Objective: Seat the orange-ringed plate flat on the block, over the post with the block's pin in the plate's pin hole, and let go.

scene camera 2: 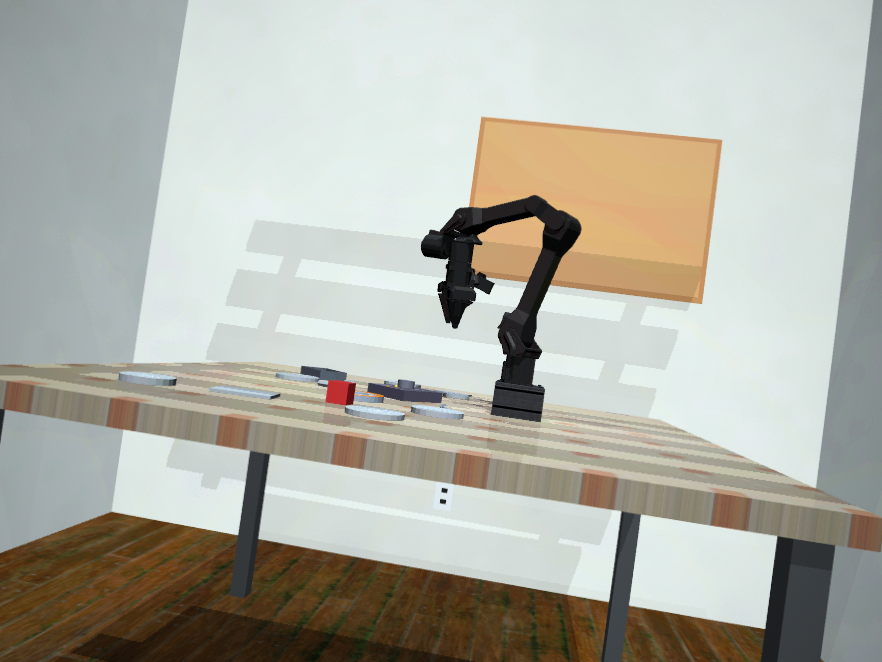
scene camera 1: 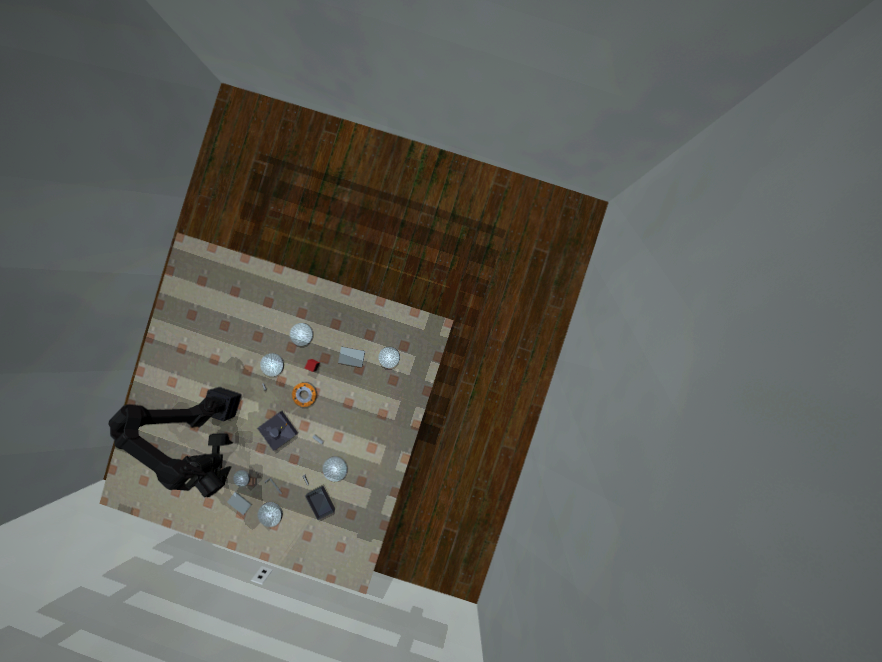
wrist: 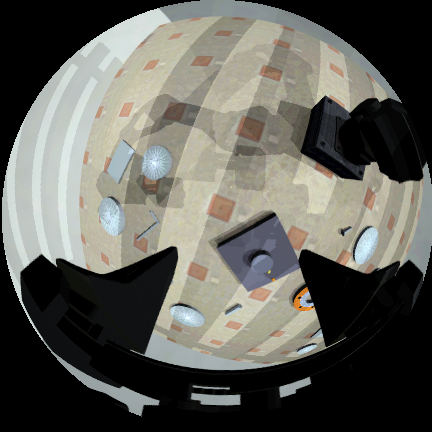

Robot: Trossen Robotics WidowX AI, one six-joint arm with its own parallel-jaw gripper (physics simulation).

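Pixels of known places: gripper, between the fingertips: (scene camera 2: 451,325) (scene camera 1: 231,454) (wrist: 241,255); arm's base, origin of its link: (scene camera 2: 517,383) (scene camera 1: 217,404) (wrist: 349,140).
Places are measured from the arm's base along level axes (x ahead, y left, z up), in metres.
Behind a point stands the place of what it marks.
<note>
The orange-ringed plate (scene camera 1: 295,394) @[x 0.295, y 0.098, z -0.061 m] (scene camera 2: 373,397) @[x 0.296, y 0.145, z -0.062 m] (wrist: 297,300) @[x 0.348, y 0.066, z -0.059 m] lies flat on the table, beside the block and apart from it. My right finger partly covers it in the wrist view. The dark square block (scene camera 1: 287,427) @[x 0.295, y -0.048, z -0.048 m] (scene camera 2: 384,391) @[x 0.294, y -0.033, z -0.060 m] (wrist: 235,250) @[x 0.247, y -0.129, z -0.048 m] lies on the table with its round post (scene camera 1: 276,430) @[x 0.257, y -0.064, z -0.031 m] (scene camera 2: 406,384) @[x 0.248, y -0.057, z -0.039 m] (wrist: 262,262) @[x 0.247, y -0.077, z -0.031 m] uncovered. A small yellow pin tip (wrist: 269,272) @[x 0.275, y -0.049, z -0.049 m] and an orange mark show beside the post. My gripper (scene camera 2: 452,326) @[x 0.165, y -0.135, z 0.112 m] (wrist: 241,255) @[x 0.165, y -0.135, z 0.112 m] is open and empty, pointing down high above the table. Its fingertips cannot be made out in scene camera 1.
A red cube (scene camera 1: 312,365) @[x 0.355, y 0.246, z -0.032 m] (scene camera 2: 340,391) @[x 0.345, y 0.263, z -0.049 m] stands near the plate. A dark tray (scene camera 1: 319,502) @[x 0.494, y -0.358, z -0.070 m] (scene camera 2: 323,372) @[x 0.487, y -0.286, z -0.052 m], several ribbed pale discs, two grey slabs (scene camera 1: 351,356) @[x 0.503, y 0.315, z -0.067 m] (scene camera 1: 239,503) @[x 0.140, y -0.443, z -0.067 m] and small metal parts lie around. The arm's base (scene camera 1: 224,404) @[x 0.036, y 0.013, z 0.010 m] (scene camera 2: 517,401) @[x -0.001, y 0.048, z -0.036 m] (wrist: 327,140) @[x 0.023, y -0.045, z 0.000 m] stands near the block.
</note>
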